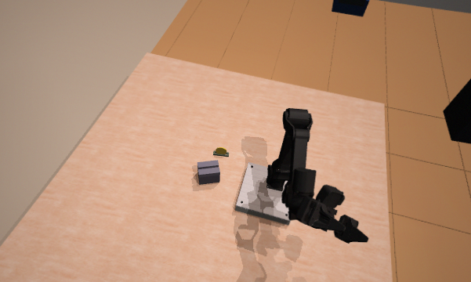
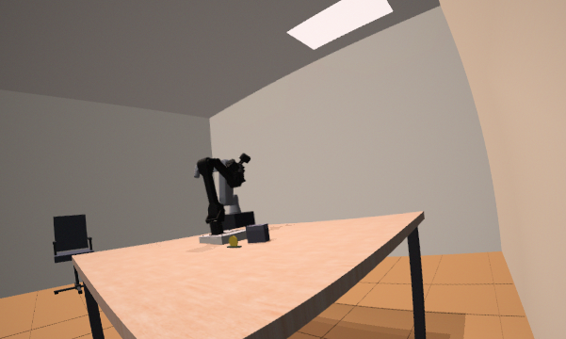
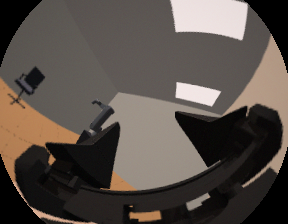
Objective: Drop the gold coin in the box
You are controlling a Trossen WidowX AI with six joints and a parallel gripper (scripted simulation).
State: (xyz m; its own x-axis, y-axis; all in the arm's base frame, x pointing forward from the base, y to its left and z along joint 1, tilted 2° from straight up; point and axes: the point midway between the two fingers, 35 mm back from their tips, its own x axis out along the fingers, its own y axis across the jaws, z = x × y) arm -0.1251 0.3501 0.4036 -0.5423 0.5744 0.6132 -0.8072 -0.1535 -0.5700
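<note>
Right now the gold coin is 470 mm to the right of my gripper tip, 440 mm below it and 410 mm ahead of it.
</note>
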